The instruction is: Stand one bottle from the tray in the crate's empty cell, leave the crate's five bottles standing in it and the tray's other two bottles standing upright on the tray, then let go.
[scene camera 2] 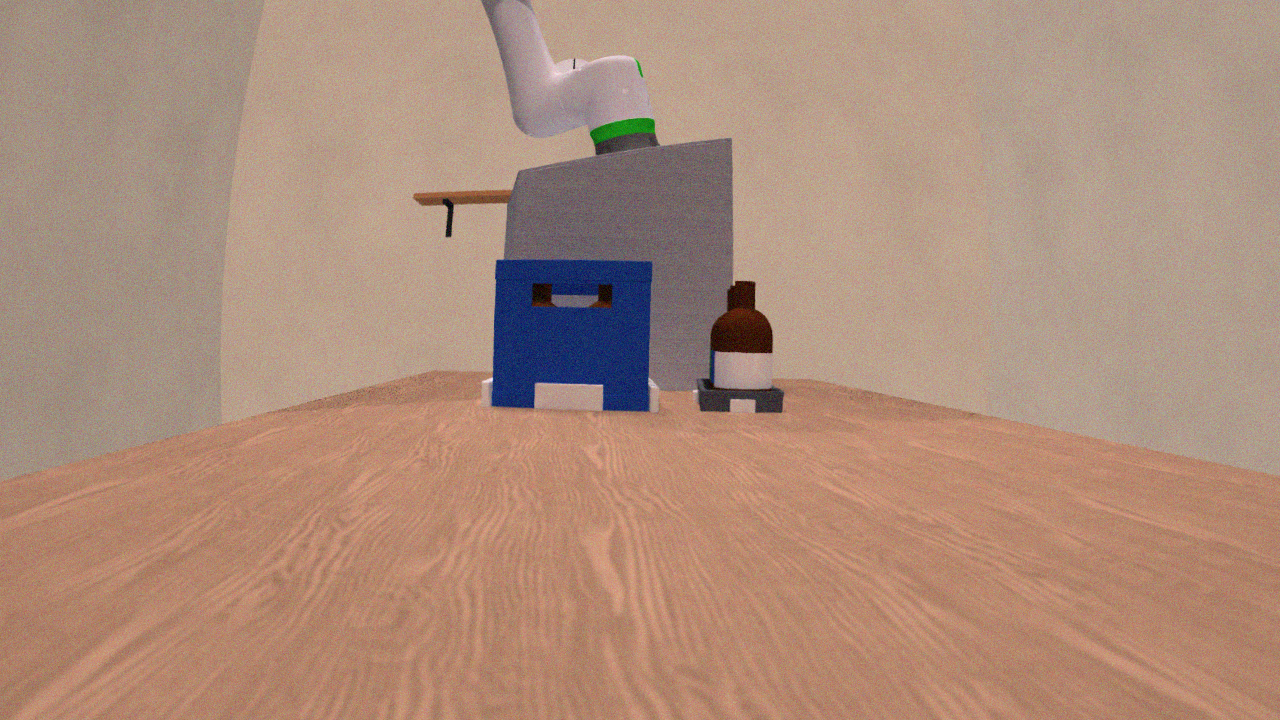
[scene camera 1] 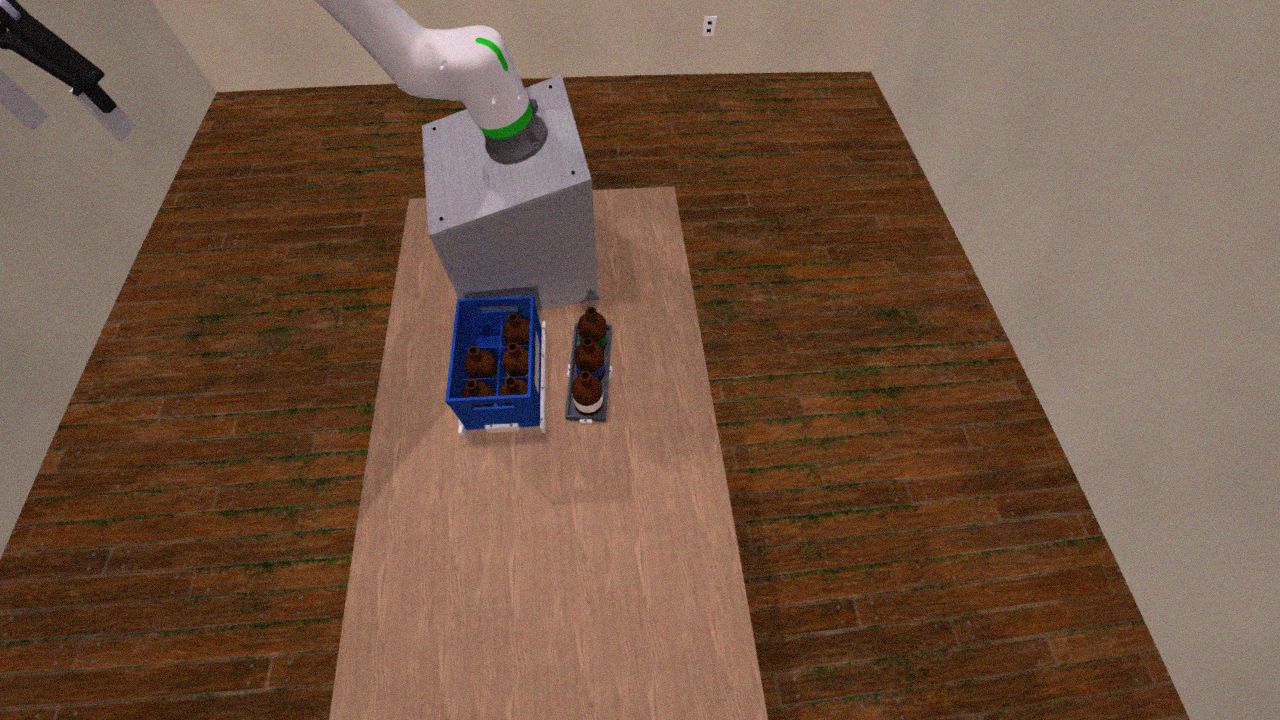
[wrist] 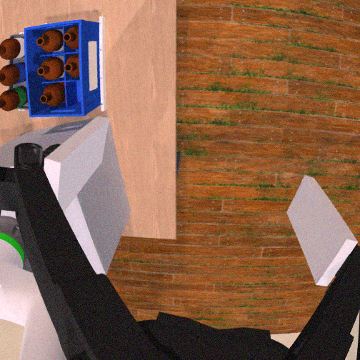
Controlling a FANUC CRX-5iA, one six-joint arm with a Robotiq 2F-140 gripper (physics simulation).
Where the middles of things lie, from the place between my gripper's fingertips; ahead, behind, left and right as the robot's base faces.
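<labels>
Blue-labelled bottle (scene camera 1: pixel 589 356): my gripper is 69 cm above it, 64 cm to the right of it and 5 cm short of it.
</labels>
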